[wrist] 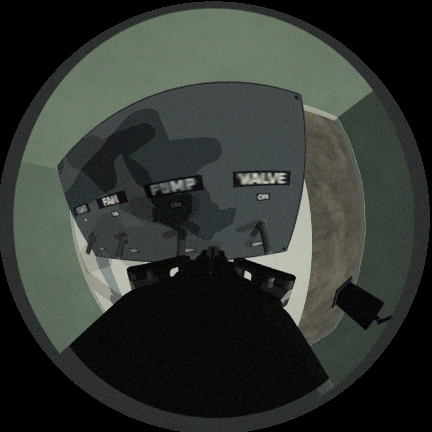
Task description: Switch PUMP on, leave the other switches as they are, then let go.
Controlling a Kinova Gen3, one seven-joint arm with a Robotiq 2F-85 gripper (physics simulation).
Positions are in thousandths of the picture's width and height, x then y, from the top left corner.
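My gripper (492, 587) is visible, as is a dark grey switch panel (499, 372).
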